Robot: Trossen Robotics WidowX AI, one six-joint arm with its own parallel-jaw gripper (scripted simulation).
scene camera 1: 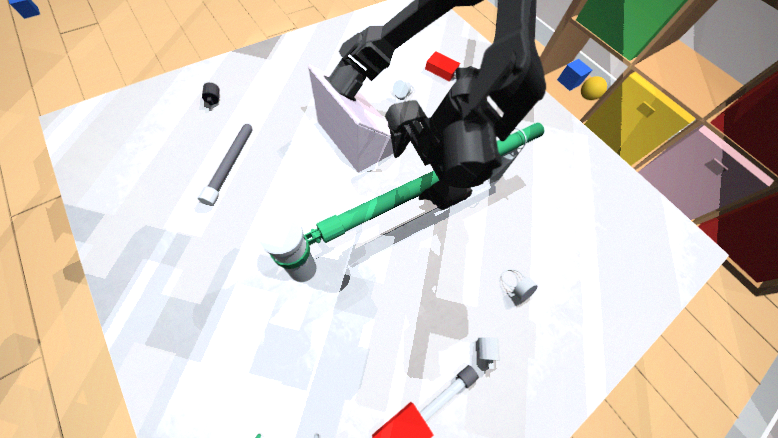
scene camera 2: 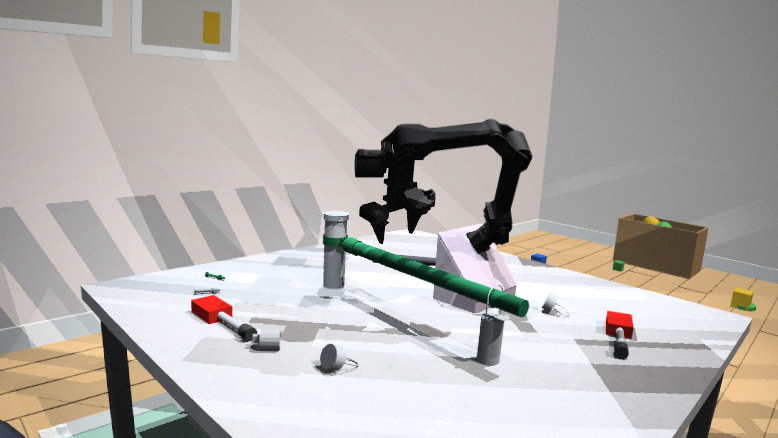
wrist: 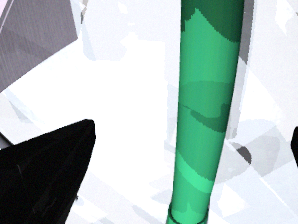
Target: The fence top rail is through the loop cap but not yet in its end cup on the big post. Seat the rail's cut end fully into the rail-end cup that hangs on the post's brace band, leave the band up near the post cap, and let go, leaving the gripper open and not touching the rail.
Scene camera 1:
gripper: 408,177
green top rail: 360,214
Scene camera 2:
gripper: 396,238
green top rail: 456,284
wire loop cap: 492,325
big grey post: 334,257
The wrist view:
gripper: 199,134
green top rail: 209,47
